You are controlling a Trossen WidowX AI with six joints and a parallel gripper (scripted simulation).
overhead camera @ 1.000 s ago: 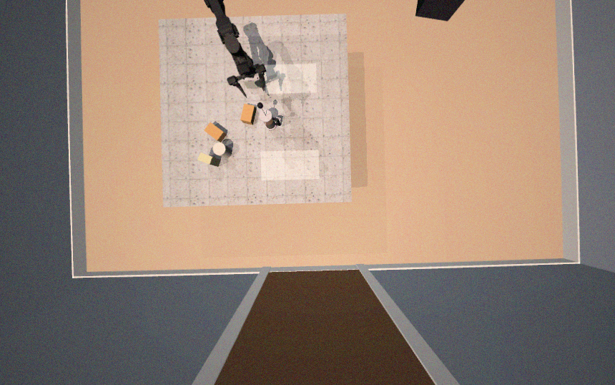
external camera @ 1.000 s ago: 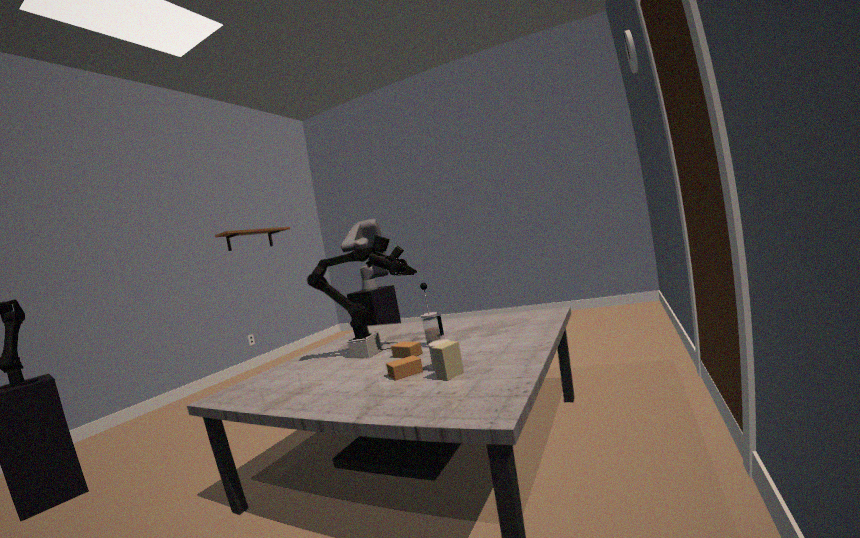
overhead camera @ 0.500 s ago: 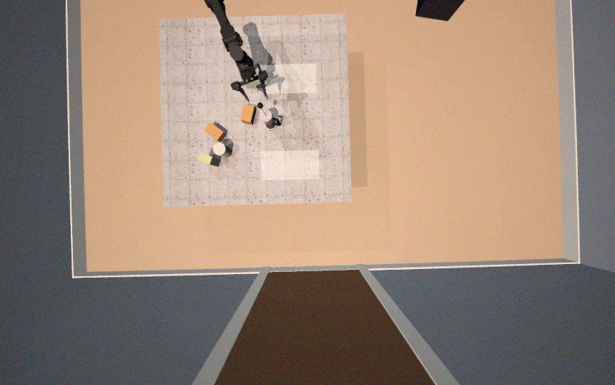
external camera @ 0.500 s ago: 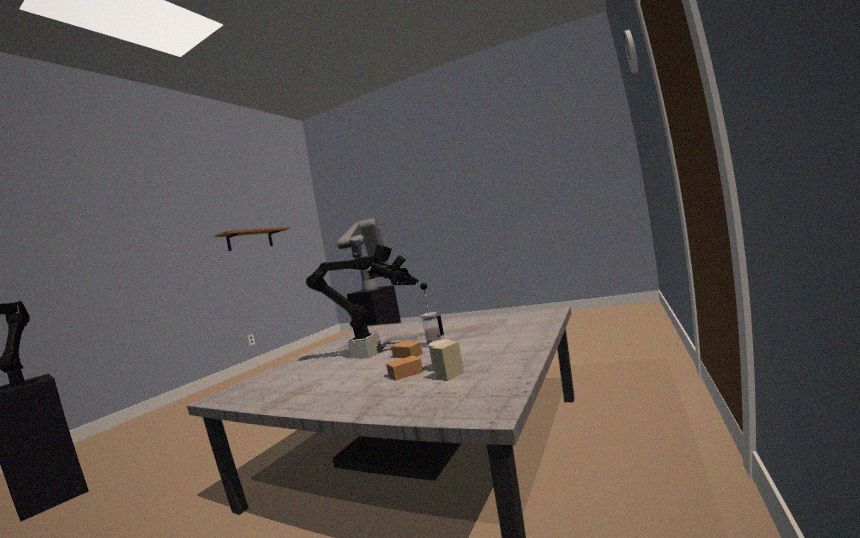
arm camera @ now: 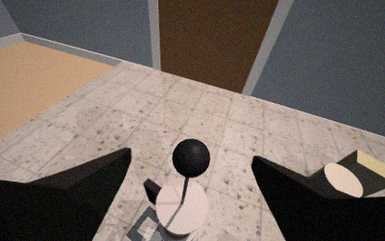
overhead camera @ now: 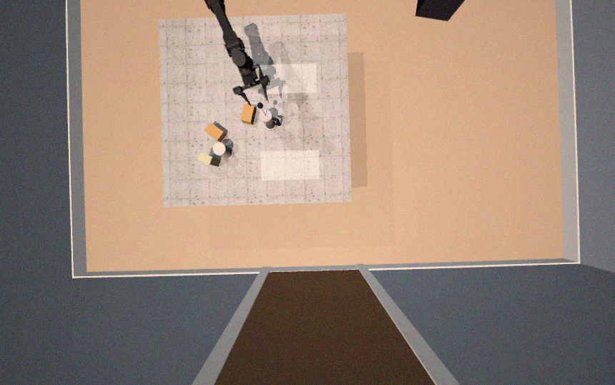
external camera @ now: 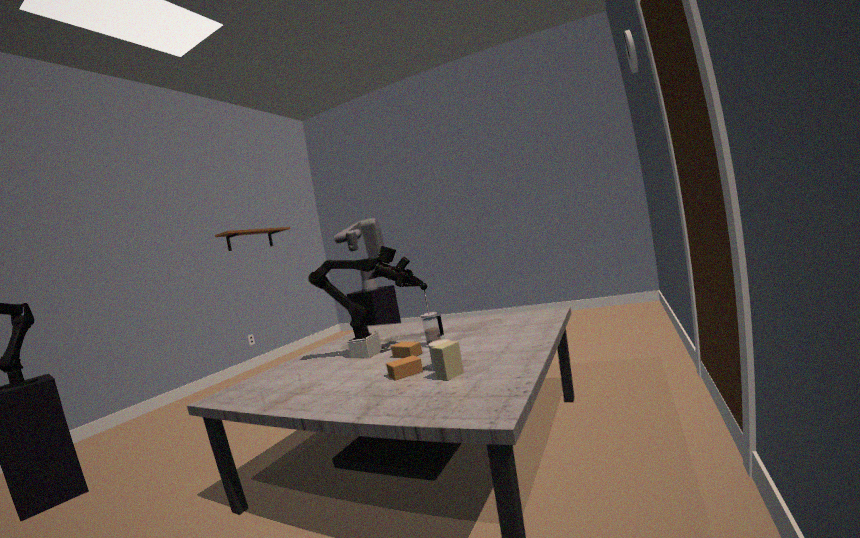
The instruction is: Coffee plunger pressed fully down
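Right now my gripper tip is 150 mm above the coffee press, 20 mm to the right of it and 10 mm short of it. From my gripper tip the other things lie so: cream block (340 mm to the right, 310 mm ahead, 230 mm below).
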